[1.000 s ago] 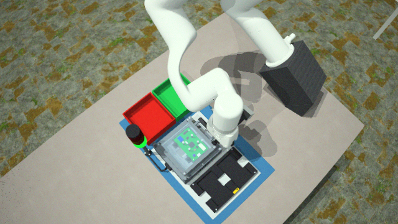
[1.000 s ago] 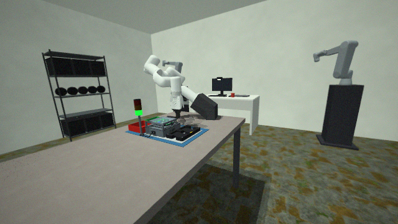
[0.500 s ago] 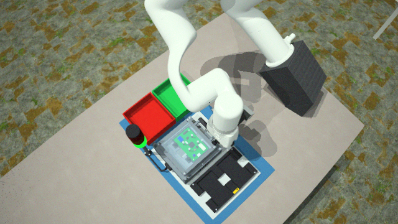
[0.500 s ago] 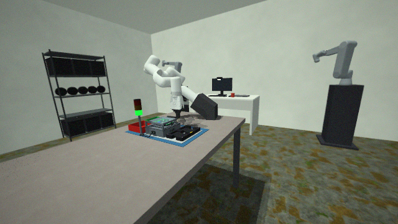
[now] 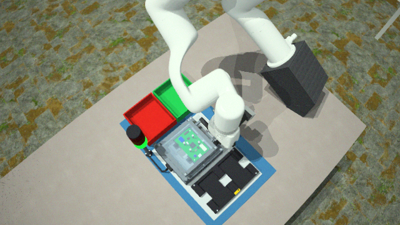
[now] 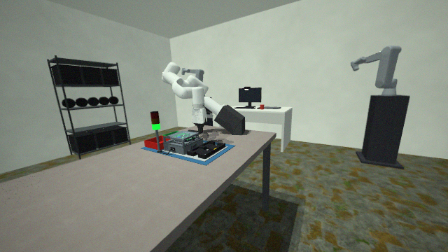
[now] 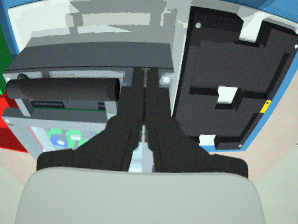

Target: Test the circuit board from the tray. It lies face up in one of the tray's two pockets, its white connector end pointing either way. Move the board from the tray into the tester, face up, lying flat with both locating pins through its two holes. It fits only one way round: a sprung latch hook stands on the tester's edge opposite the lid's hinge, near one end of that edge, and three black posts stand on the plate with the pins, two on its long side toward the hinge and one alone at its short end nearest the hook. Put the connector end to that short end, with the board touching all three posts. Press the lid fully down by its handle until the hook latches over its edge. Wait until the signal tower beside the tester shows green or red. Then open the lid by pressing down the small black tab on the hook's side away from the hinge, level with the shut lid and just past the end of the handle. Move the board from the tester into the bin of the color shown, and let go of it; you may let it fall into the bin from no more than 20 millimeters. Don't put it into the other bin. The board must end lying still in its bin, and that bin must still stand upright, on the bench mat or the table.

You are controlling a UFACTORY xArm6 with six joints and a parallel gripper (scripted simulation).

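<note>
The black latch hook is 20 mm ahead of my hand, 10 mm to the right of it and 20 mm below it. Also, from my hand: green circuit board (80 mm ahead, 60 mm to the right, 40 mm below); tester lid (90 mm ahead, 60 mm to the right, 20 mm below); green bin (20 mm behind, 260 mm to the right, 90 mm below).
</note>
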